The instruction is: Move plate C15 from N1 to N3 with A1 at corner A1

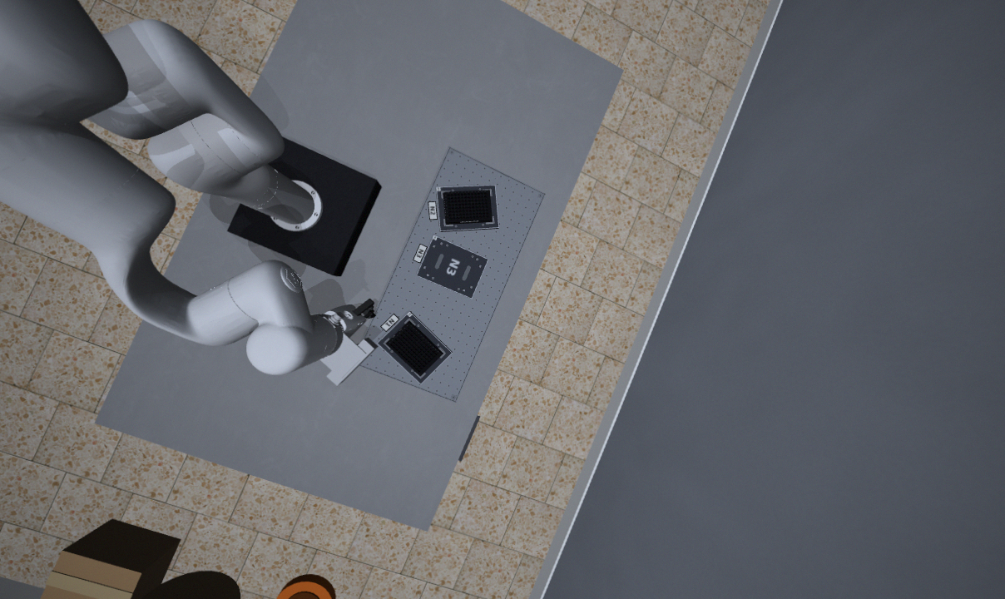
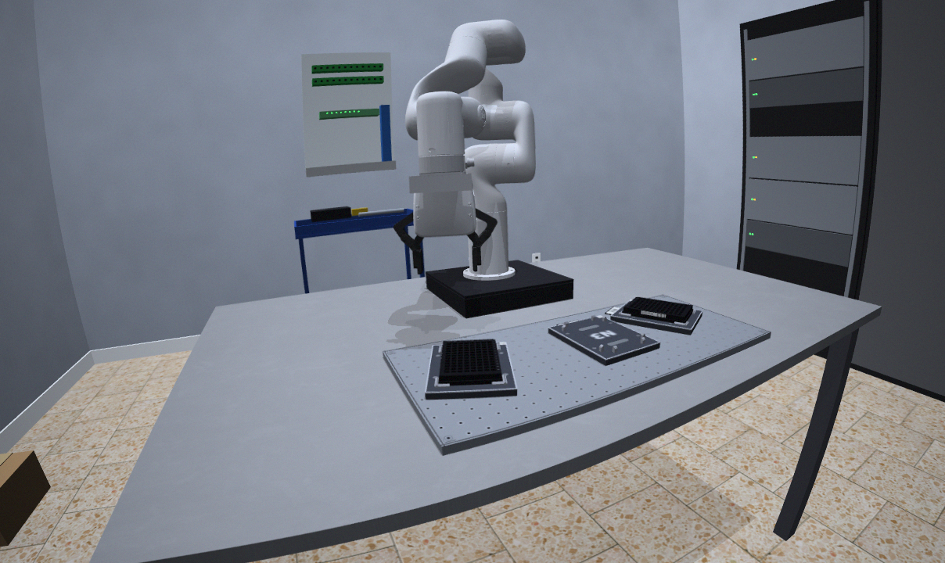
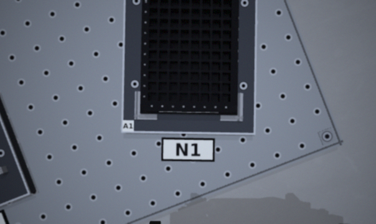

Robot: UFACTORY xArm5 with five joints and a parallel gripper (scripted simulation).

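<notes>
The plate C15 lies 130 mm ahead of my hand, 20 mm to the right of it and 110 mm below it. From my hand the other things lie so: nest N3: 140 mm ahead, 220 mm to the left, 130 mm below.
</notes>
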